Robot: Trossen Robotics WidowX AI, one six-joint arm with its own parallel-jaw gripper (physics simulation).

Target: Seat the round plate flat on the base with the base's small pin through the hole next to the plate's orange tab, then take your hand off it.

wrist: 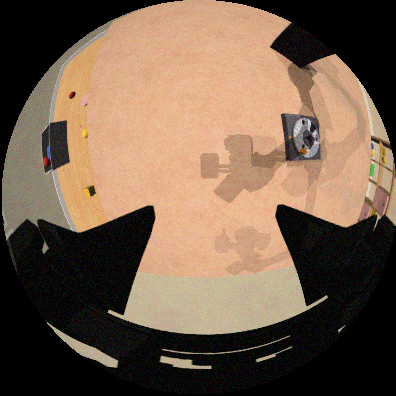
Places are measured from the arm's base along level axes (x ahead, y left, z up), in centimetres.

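Pixels of known places: gripper, fingertip midpoint: (217, 211).
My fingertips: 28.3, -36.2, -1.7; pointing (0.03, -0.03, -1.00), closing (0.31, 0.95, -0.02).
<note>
Behind a point stands the place of what it marks, as x, y, z.
The round grey plate (313, 146) @[31.8, -7.8, -24.2] lies on the dark square base (294, 154) @[33.0, -14.9, -25.0] at the right of the wrist view. The plate's orange tab (303, 151) @[32.0, -13.5, -22.3] is at its lower left edge. A small orange mark shows on the base left of the plate. The small pin and the tab's hole are too small to make out, and I cannot tell whether the plate is fully flat. My gripper (217, 211) @[28.3, -36.2, -1.7] is open and empty, its fingers wide apart, away from the base and plate, which stand up and to the right of the fingertips in the view.
At the left, a wooden strip (75, 185) bears a dark box (59, 142), a yellow block (89, 191) and small red, pink and yellow pieces. A compartment shelf with coloured things stands at the far right. A black block (302, 45) shows at the upper right. Arm shadows cross the tabletop (175, 100) @[12.2, -39.2, -27.4].
</note>
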